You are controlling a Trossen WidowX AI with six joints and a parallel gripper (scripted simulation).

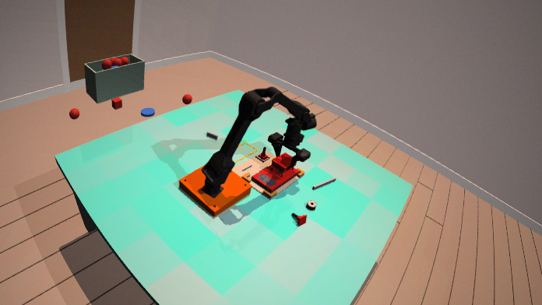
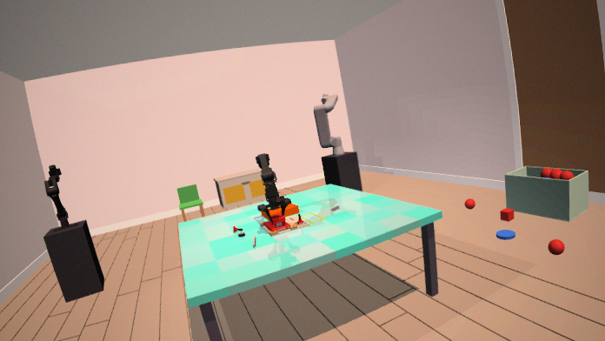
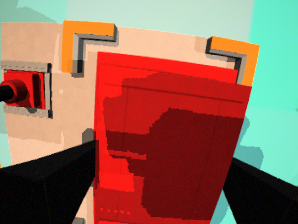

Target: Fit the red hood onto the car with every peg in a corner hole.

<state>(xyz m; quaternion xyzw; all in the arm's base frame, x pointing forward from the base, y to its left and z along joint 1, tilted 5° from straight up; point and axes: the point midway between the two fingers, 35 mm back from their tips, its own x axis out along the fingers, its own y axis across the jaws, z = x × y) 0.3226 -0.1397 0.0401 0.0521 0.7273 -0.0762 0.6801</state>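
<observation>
Right now my gripper tip is 10 mm below the red hood. Round my gripper tip: dark rod (70 mm ahead, 190 mm to the right, 50 mm below); then wheel (110 mm behind, 190 mm to the right, 50 mm below); then grey engine block (40 mm below).
</observation>
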